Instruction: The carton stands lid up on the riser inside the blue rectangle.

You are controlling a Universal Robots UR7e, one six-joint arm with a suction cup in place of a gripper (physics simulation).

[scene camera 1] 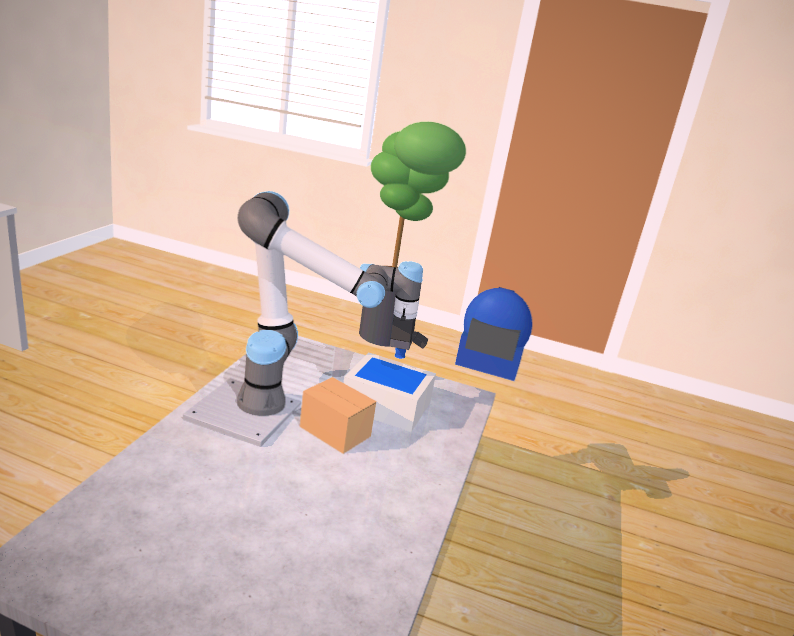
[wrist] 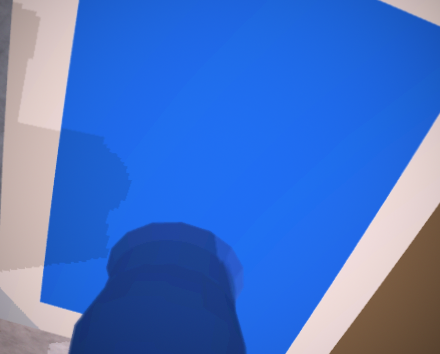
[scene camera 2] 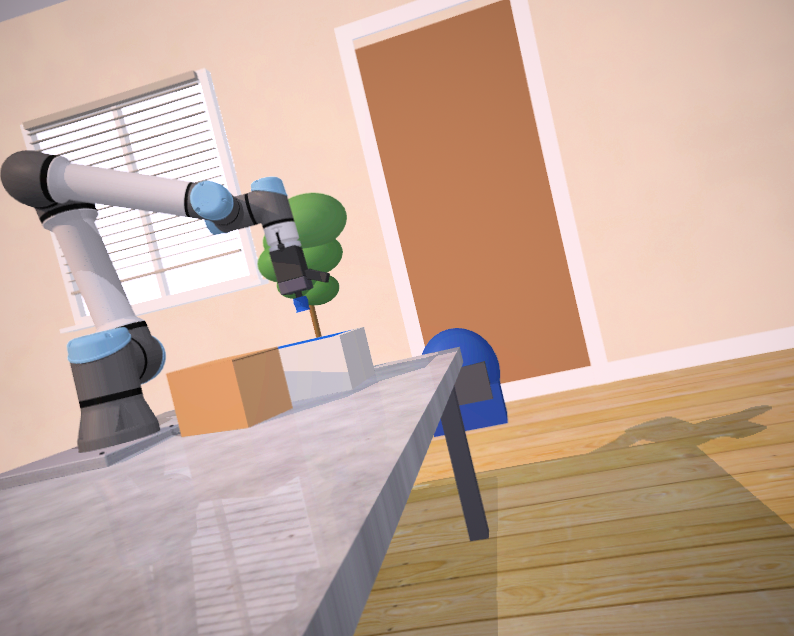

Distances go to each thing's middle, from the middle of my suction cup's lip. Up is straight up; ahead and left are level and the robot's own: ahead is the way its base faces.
Now: suction cup 2 cm past the white riser point(scene camera 2: 338, 362), 1 cm to the left of it and 14 cm above it. Also, from my suction cup: brown carton point(scene camera 2: 237, 392) (13 cm behind, 22 cm to the right, 14 cm below).
